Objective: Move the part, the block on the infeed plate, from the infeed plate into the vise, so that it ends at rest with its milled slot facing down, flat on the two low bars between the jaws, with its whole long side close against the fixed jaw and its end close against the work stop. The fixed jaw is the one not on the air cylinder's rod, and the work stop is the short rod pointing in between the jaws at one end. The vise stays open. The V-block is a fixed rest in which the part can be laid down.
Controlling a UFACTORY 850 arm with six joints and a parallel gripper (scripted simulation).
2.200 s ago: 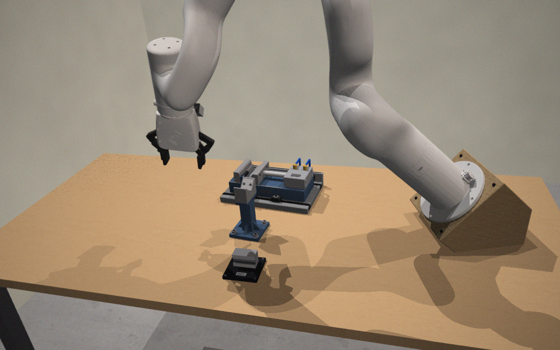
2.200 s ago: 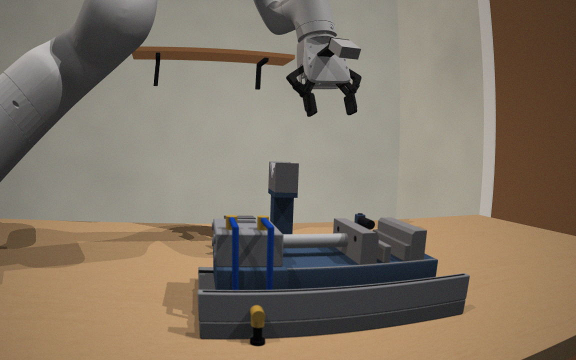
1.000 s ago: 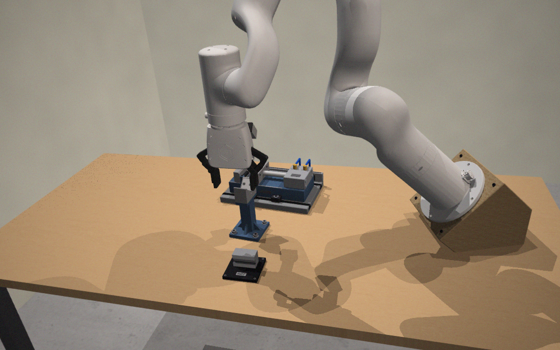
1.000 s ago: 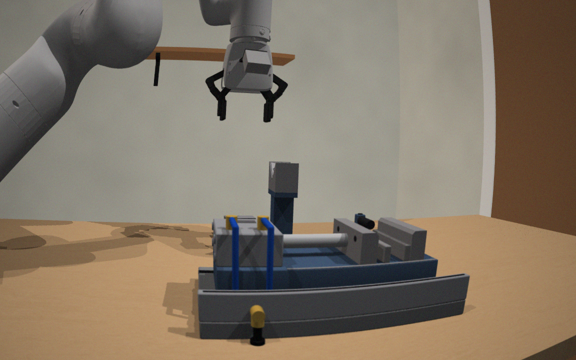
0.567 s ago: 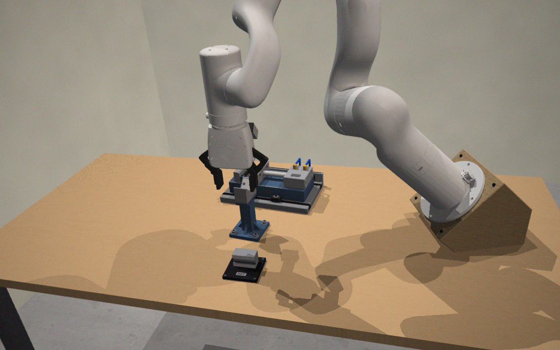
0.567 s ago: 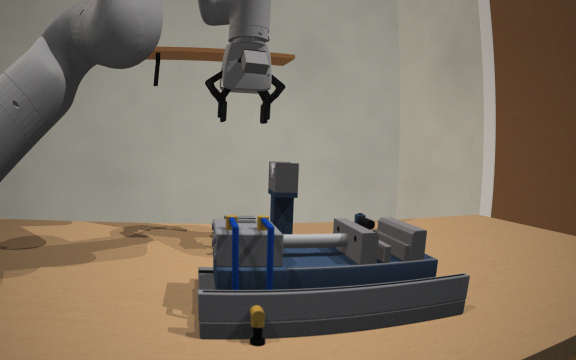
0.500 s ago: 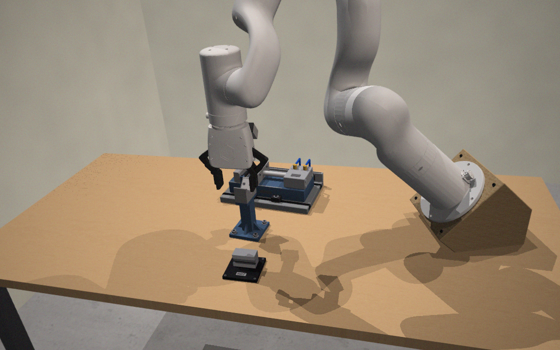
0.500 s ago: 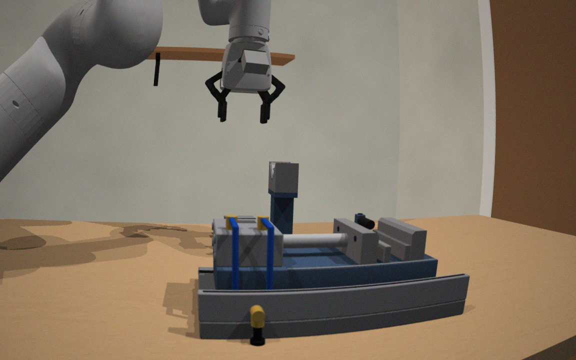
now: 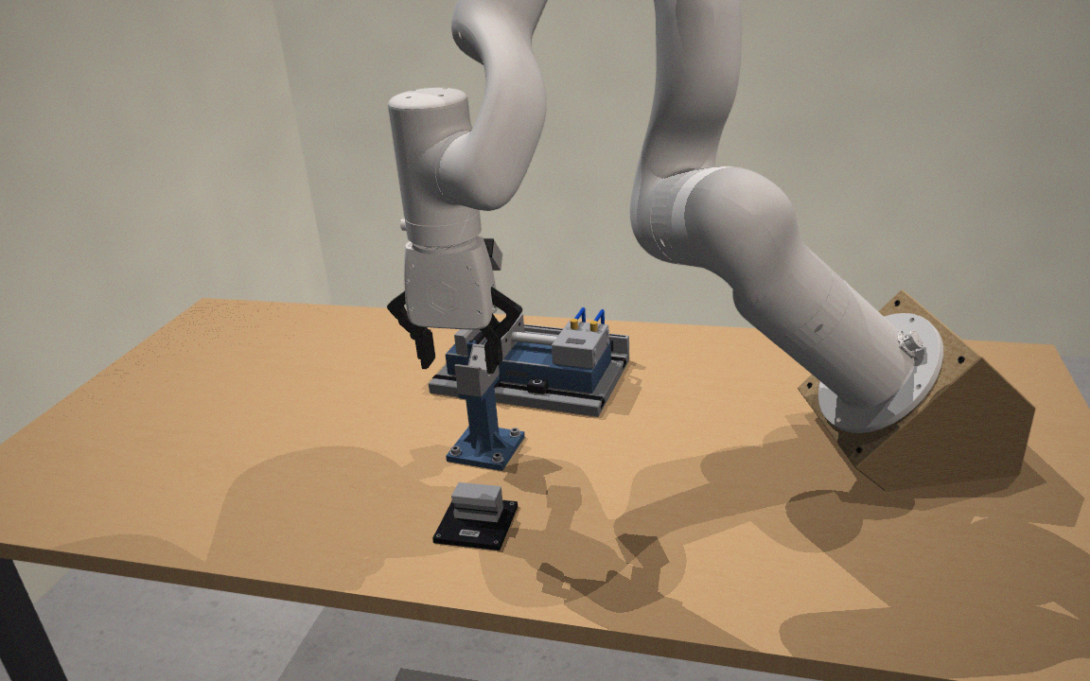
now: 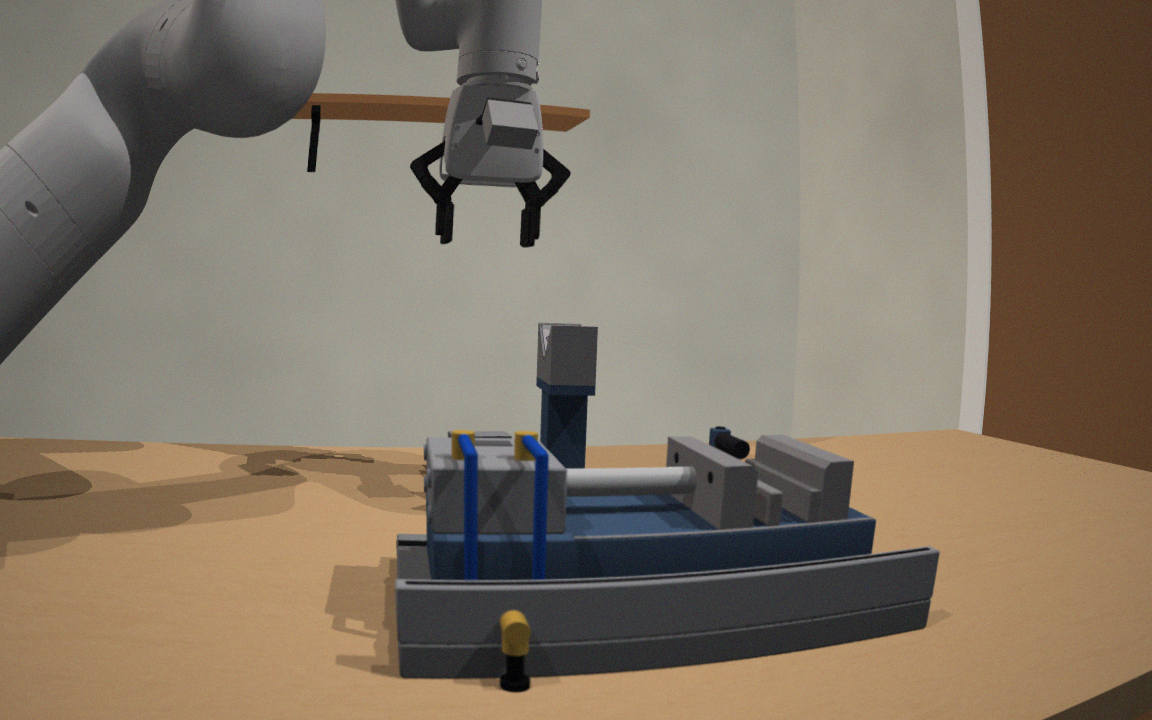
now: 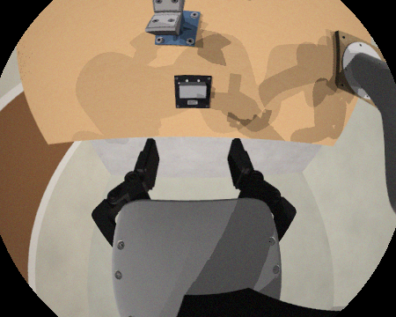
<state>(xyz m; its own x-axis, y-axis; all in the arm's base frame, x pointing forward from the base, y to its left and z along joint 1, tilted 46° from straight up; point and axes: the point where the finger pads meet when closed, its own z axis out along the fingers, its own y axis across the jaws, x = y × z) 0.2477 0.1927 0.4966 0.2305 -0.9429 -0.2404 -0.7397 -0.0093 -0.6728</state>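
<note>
Right now the part is 22 cm below my hand and 1 cm to the left of it. Round my hand: black infeed plate 24 cm below, 1 cm to the left, 1 cm behind; then work stop 29 cm to the right, 19 cm ahead, 16 cm below; then air cylinder 36 cm to the right, 17 cm below, 4 cm ahead.
</note>
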